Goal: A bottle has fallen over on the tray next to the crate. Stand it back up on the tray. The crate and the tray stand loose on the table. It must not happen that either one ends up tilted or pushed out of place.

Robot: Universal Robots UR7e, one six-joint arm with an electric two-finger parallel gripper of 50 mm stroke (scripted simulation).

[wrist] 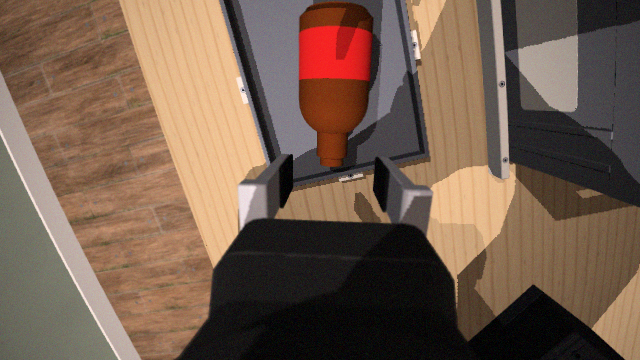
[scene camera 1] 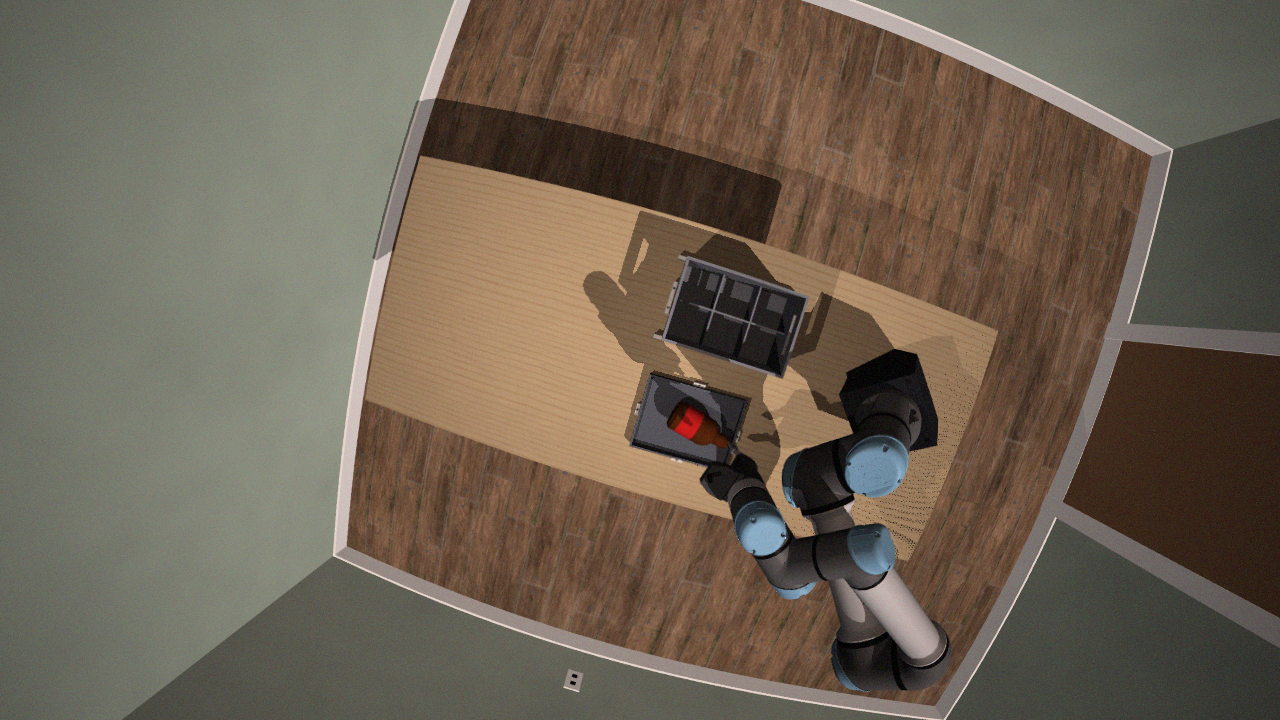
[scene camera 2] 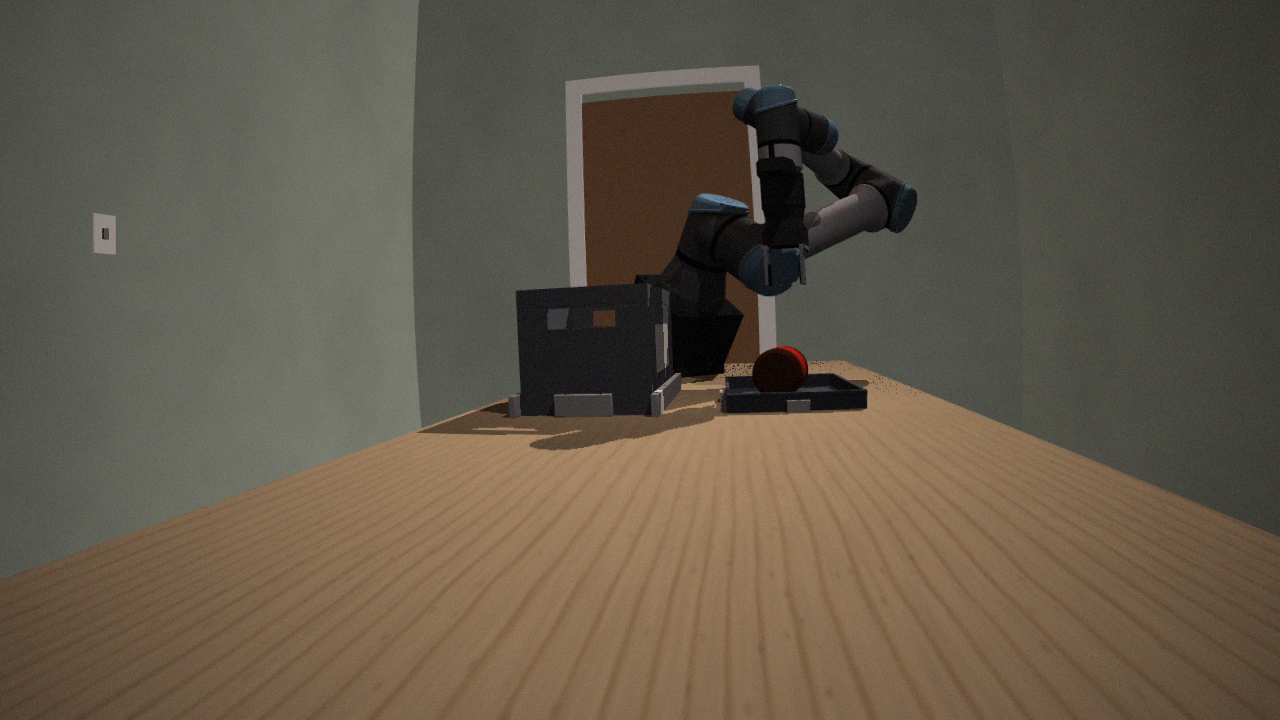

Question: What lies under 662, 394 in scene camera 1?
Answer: A dark tray.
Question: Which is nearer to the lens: the brown bottle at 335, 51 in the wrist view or the dark crate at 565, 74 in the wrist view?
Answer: The brown bottle.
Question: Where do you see a dark tray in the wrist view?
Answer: At 266, 47
